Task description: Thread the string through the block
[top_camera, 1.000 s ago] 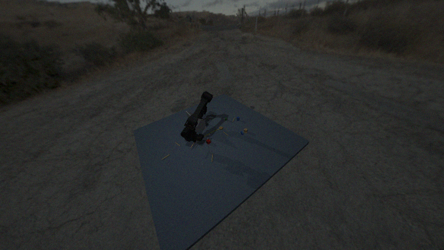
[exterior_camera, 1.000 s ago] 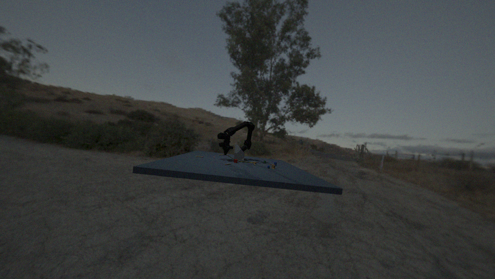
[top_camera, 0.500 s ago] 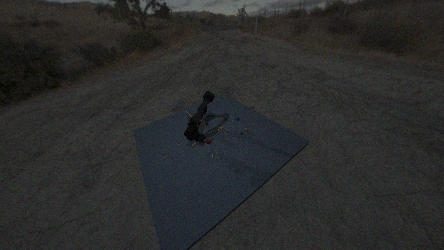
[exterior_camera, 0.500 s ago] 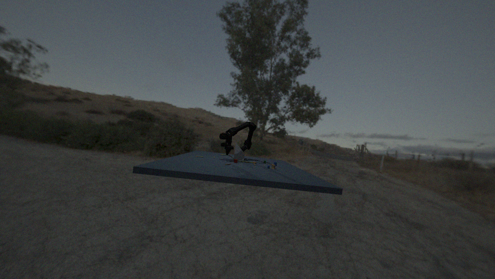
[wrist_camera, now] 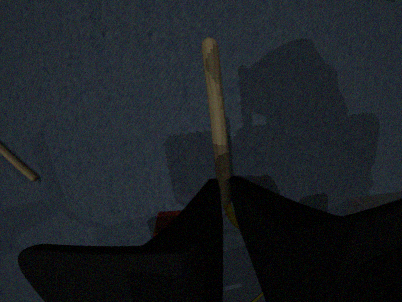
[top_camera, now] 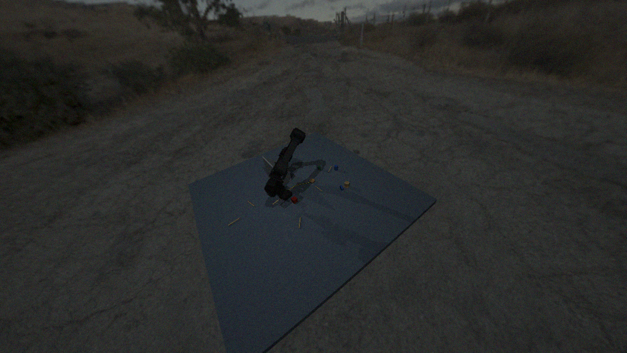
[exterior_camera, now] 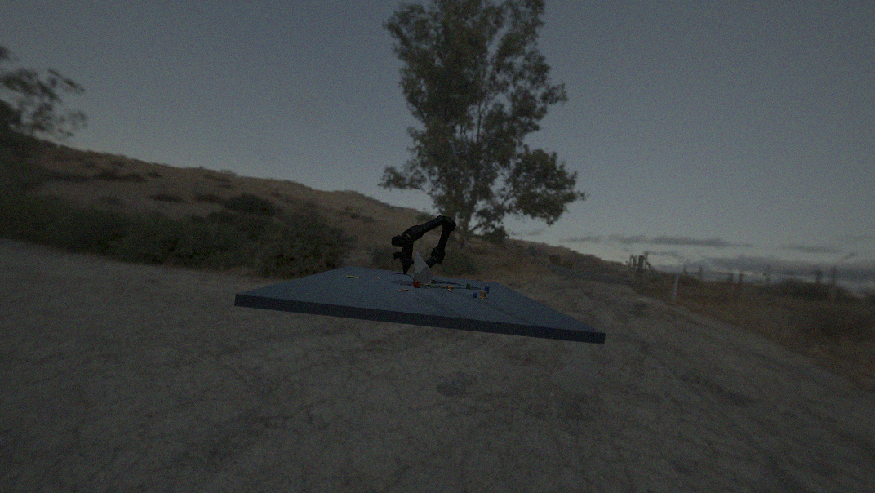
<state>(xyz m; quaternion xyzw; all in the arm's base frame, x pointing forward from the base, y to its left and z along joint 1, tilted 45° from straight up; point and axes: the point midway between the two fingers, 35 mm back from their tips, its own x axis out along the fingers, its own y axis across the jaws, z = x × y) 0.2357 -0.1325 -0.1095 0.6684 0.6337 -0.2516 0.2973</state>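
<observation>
Right now my gripper tip is 40 mm short of the red block, 70 mm to the right of it and 50 mm above it. From my gripper tip the other things lie so: thin wooden stick: 10 mm to the right; then green object: 80 mm behind, 430 mm to the left, 50 mm below; then blue object: 190 mm ahead, 370 mm to the left, 50 mm below.
</observation>
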